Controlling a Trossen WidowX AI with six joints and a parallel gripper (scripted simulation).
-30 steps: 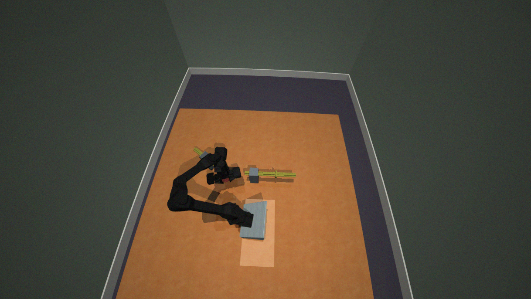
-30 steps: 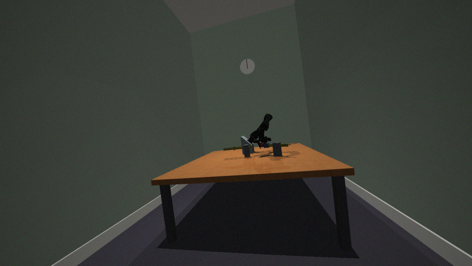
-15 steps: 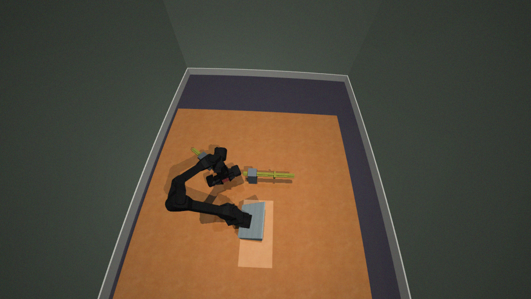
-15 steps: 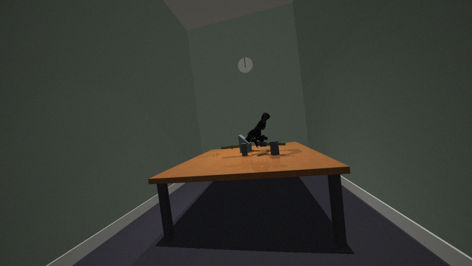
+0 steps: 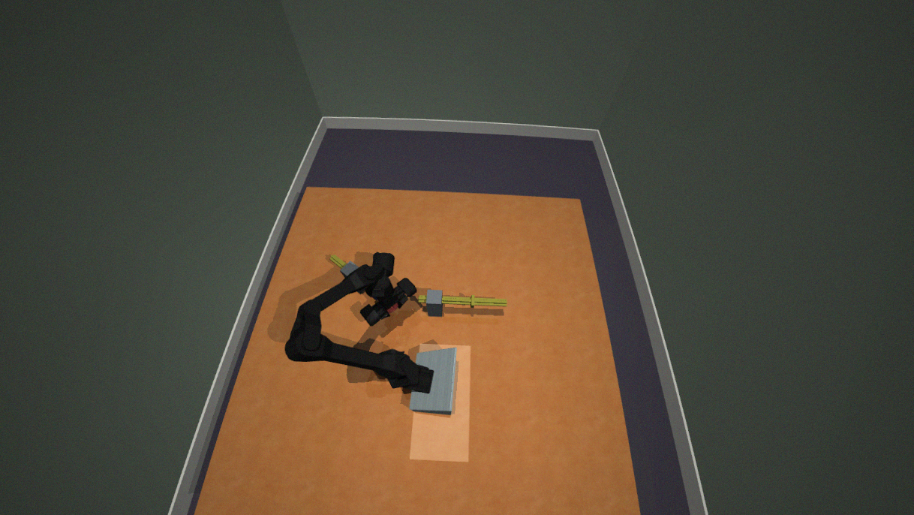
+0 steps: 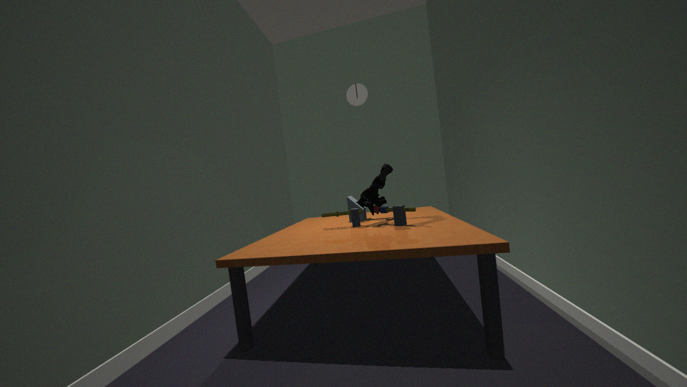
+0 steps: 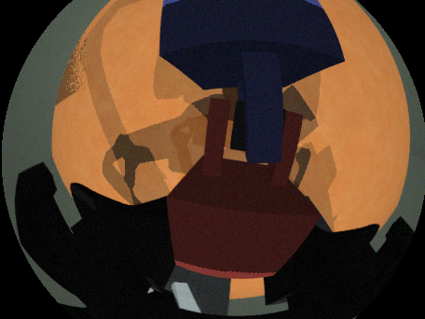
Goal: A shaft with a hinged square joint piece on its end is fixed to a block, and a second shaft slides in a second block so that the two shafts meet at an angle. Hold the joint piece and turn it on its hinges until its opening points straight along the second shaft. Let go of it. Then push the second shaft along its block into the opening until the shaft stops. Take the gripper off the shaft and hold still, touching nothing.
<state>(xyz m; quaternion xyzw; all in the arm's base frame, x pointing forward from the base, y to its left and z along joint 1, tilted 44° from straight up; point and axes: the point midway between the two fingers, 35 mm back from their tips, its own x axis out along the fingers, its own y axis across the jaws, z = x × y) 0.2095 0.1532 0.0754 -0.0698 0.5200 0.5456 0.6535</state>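
The red joint piece is 10 mm ahead of my gripper tip, 20 mm to the left of it and 40 mm above it.
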